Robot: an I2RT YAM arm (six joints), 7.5 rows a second.
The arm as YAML. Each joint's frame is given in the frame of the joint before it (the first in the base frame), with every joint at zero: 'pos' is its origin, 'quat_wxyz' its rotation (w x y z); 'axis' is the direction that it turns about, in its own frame. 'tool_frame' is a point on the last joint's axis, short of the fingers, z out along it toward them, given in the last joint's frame.
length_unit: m
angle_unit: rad
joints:
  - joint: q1
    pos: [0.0, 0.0, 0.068]
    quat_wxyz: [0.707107, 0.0, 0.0, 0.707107]
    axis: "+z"
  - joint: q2
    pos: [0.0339, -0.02, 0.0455]
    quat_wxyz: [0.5, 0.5, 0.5, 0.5]
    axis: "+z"
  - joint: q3
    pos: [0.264, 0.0, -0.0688]
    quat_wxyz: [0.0, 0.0, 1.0, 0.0]
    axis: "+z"
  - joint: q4
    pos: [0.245, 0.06, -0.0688]
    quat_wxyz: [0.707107, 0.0, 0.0, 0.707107]
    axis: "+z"
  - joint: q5
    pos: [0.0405, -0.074, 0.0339]
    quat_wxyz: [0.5, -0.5, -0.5, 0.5]
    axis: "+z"
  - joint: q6
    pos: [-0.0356, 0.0, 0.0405]
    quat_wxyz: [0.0, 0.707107, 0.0, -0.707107]
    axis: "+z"
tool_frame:
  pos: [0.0, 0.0, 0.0]
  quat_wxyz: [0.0, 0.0, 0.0, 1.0]
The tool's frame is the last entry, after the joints.
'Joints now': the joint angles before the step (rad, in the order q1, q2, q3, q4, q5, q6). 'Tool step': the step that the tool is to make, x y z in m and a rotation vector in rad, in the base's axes. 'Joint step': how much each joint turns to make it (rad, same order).
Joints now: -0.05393, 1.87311, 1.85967, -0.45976, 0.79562, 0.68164
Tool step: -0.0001, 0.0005, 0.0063, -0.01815, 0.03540, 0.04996
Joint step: -0.00099, 0.00142, 0.02712, -0.01974, -0.03635, -0.05747
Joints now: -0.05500, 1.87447, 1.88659, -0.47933, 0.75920, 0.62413
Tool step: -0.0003, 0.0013, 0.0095, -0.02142, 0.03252, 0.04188
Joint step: 0.00141, 0.00632, 0.04696, -0.03603, -0.02580, -0.05290
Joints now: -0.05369, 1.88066, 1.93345, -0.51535, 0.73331, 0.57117
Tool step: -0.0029, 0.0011, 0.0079, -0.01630, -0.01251, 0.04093
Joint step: 0.00032, -0.01746, -0.00456, 0.02799, -0.03003, -0.04181
